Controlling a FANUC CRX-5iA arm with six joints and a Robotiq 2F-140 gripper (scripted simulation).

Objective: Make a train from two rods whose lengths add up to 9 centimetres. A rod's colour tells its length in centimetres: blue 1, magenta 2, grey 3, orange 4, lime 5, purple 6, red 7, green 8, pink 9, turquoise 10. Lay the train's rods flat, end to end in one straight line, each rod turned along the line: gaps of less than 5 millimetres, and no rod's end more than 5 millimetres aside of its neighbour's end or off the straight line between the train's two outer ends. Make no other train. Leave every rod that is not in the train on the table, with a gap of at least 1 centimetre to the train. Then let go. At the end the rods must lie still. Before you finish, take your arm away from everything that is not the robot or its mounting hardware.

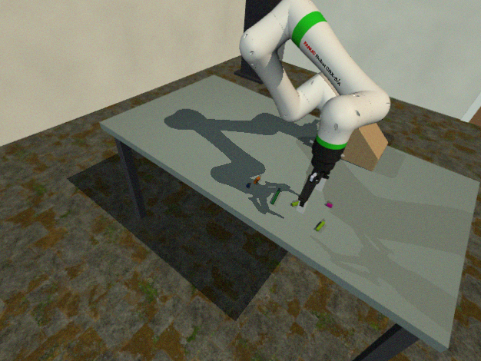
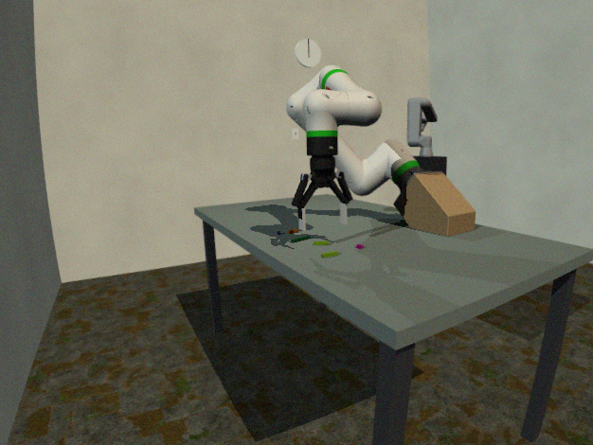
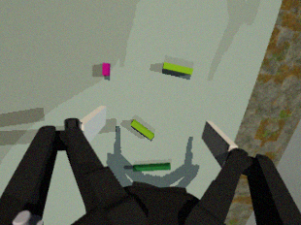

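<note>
The blue rod is 30 mm ahead of my hand, 250 mm to the right of it and 70 mm below it. From my hand the other things lie so: orange rod: 30 mm behind, 240 mm to the right, 70 mm below; magenta rod: 90 mm behind, 60 mm to the left, 70 mm below; green rod: 10 mm ahead, 130 mm to the right, 70 mm below.
</note>
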